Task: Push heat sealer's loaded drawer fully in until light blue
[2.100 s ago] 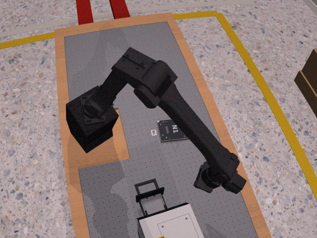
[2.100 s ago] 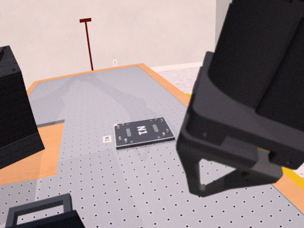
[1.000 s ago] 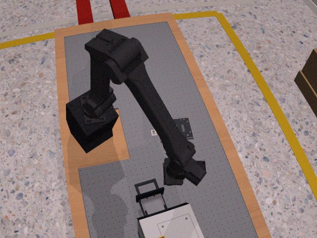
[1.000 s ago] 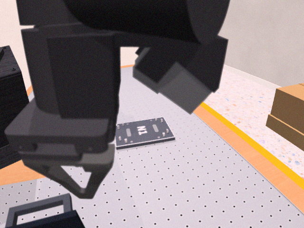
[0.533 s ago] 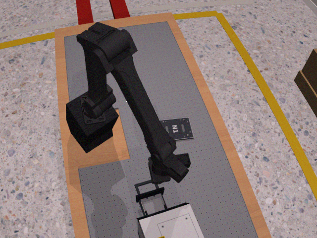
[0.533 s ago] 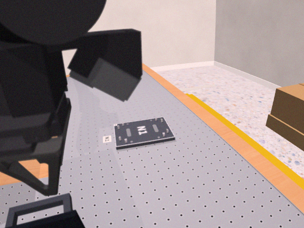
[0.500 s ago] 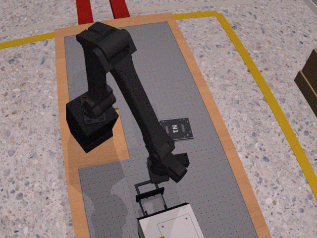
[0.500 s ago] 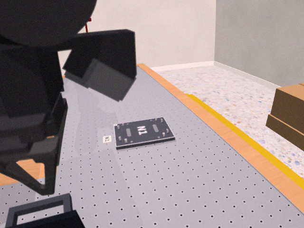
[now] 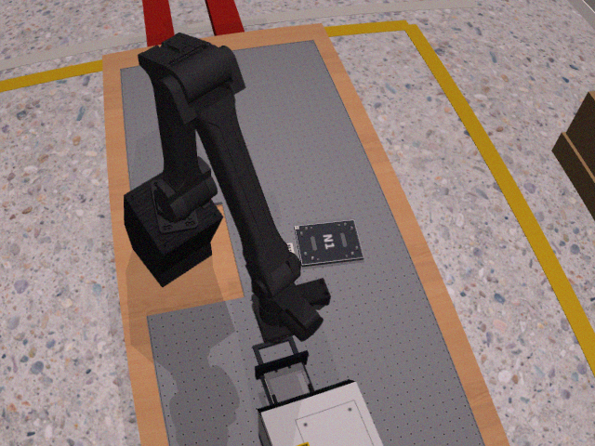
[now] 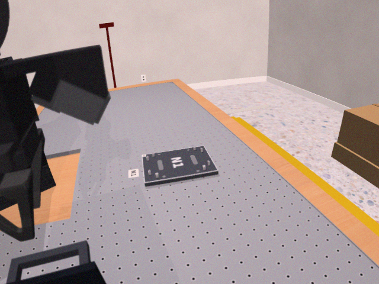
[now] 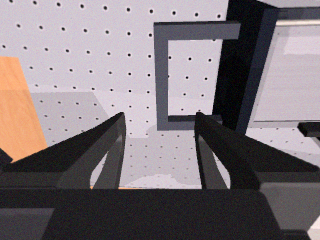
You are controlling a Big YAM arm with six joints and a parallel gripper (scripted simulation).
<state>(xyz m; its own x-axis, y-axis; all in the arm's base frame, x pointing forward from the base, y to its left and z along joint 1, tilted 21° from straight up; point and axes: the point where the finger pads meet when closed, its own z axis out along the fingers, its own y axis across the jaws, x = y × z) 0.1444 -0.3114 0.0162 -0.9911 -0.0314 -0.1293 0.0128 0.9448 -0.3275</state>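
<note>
My hand is 12 cm to the left of the black drawer and 7 cm above it.
</note>
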